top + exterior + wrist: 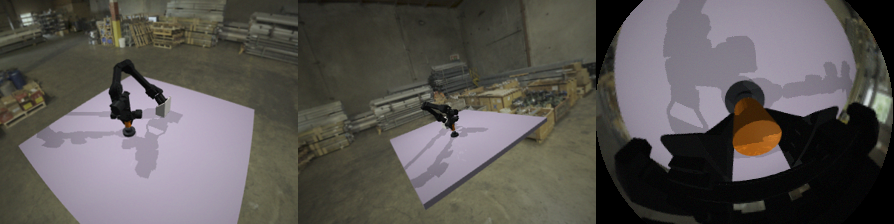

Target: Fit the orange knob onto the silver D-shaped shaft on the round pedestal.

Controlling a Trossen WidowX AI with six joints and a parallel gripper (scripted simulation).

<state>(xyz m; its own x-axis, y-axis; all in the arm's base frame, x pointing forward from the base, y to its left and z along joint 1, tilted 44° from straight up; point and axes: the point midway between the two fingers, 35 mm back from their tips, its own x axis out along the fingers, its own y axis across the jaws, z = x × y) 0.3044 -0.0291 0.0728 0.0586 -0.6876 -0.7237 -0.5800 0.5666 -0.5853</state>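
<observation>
My gripper tip is 4 cm above the round pedestal. From my gripper tip the other things lie so: orange knob 3 cm above.
</observation>
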